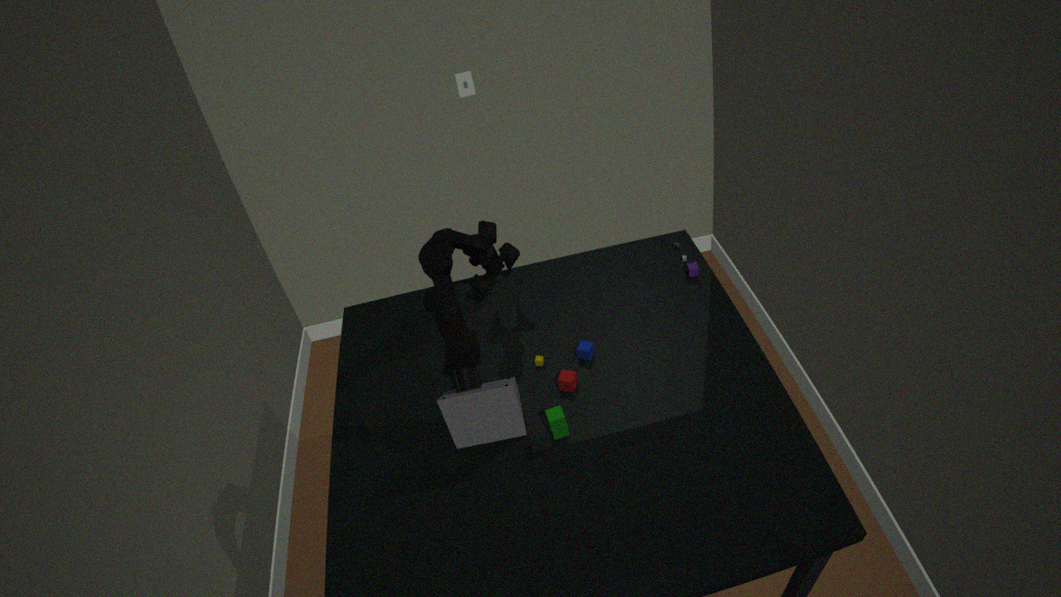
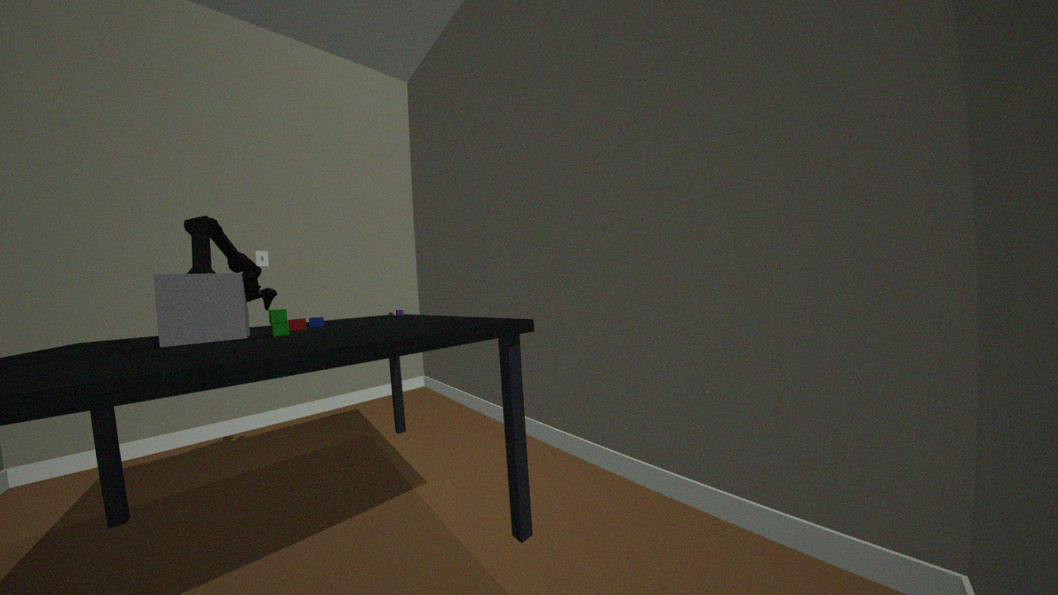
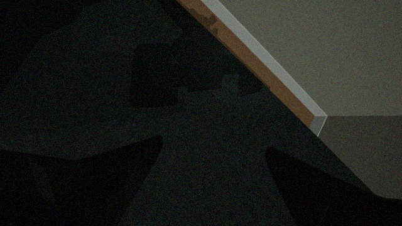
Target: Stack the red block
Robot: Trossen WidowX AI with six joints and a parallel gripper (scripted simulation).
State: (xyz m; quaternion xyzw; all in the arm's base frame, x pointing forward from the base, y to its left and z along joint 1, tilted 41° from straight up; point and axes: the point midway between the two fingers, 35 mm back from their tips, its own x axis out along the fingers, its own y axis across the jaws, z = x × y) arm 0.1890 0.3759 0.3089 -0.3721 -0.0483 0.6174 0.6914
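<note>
Now: the red block 48 cm to the right of my gripper tip, 8 cm ahead of it and 5 cm below it. From my gripper tip the other things lie so: blue block 39 cm to the right, 16 cm ahead, 5 cm below; then small yellow block 36 cm to the right, 6 cm below, 3 cm ahead; then purple block 62 cm ahead, 18 cm to the right, 5 cm below.
</note>
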